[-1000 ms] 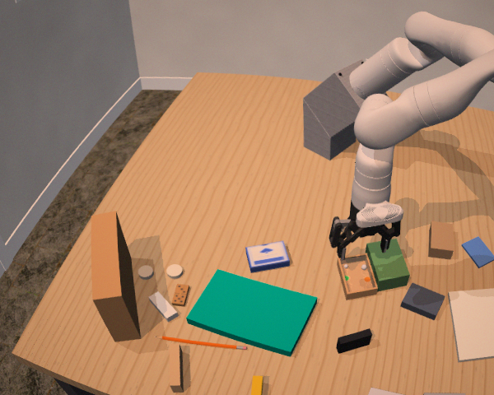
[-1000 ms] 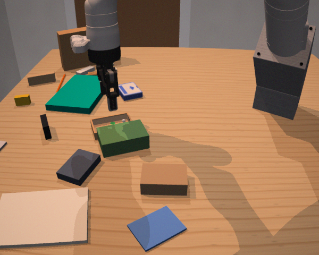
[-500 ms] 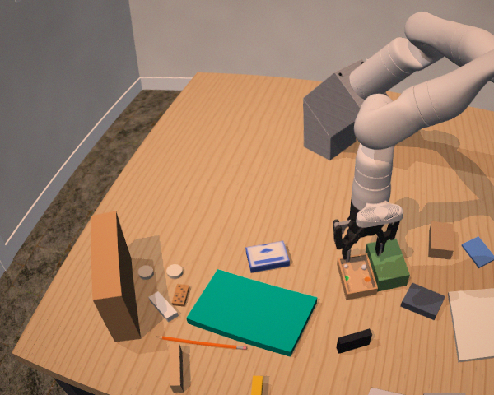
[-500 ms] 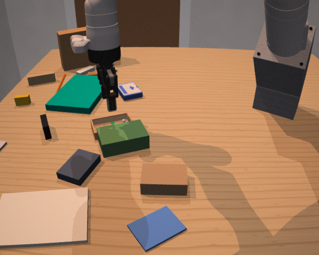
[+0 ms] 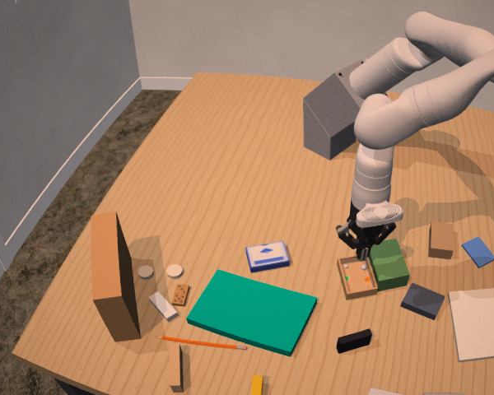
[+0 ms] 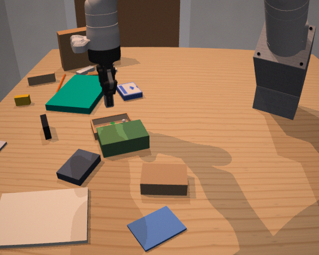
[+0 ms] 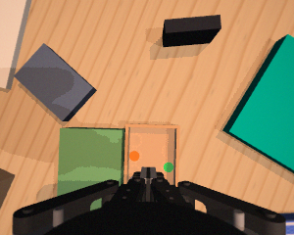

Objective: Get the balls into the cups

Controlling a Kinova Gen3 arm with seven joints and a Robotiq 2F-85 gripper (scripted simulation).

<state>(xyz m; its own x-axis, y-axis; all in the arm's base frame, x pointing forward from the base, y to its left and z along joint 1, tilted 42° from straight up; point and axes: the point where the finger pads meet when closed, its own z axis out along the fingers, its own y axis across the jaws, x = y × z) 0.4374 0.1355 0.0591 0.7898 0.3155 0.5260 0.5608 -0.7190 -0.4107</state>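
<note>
My gripper is now 90 mm above the wooden puzzle. From my hand the other things lie so: green block: 70 mm below, 50 mm to the left, 50 mm behind; then black block: 170 mm ahead, 70 mm below, 60 mm to the left; then dark grey block: 170 mm to the left, 80 mm below, 10 mm ahead.
</note>
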